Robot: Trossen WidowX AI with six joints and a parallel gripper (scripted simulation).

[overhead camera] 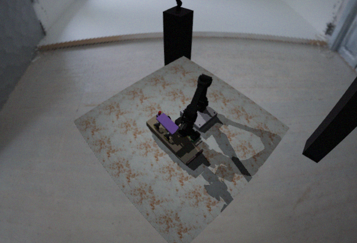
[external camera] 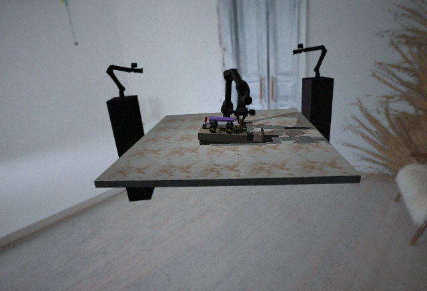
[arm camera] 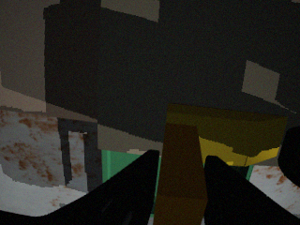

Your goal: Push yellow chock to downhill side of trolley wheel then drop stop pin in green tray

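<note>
Now: the yellow chock 2 cm to the right of my gripper tip and 1 cm below it. Also, from my gripper tip: ramp 4 cm ahead, 13 cm to the right, 5 cm below; then green tray 7 cm behind, 10 cm below; then purple-topped trolley 4 cm ahead, 14 cm to the right, 2 cm above.
</note>
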